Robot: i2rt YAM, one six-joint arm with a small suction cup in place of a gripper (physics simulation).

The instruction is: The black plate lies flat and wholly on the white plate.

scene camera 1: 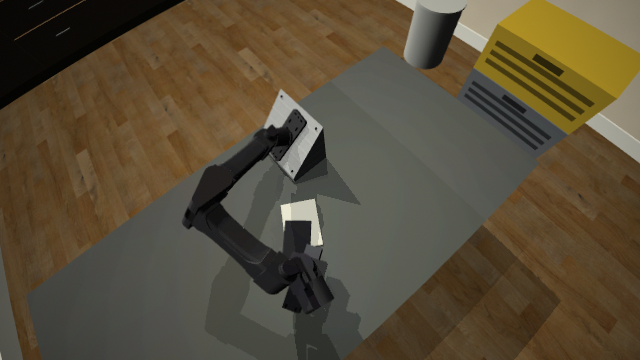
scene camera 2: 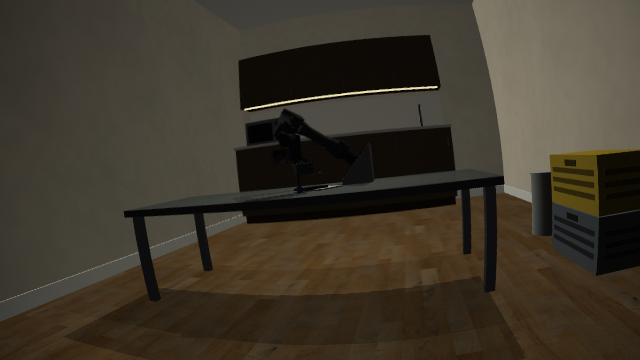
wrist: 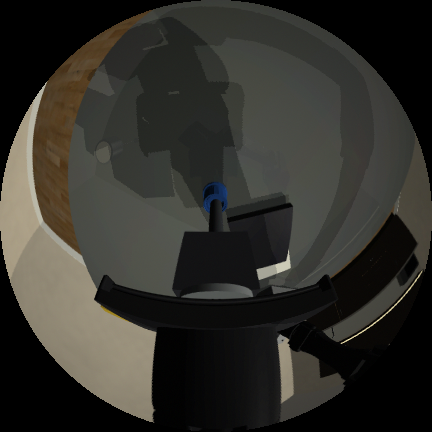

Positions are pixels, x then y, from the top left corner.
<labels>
a black plate [scene camera 1: 297, 233]: on a white plate [scene camera 1: 306, 210]
</labels>
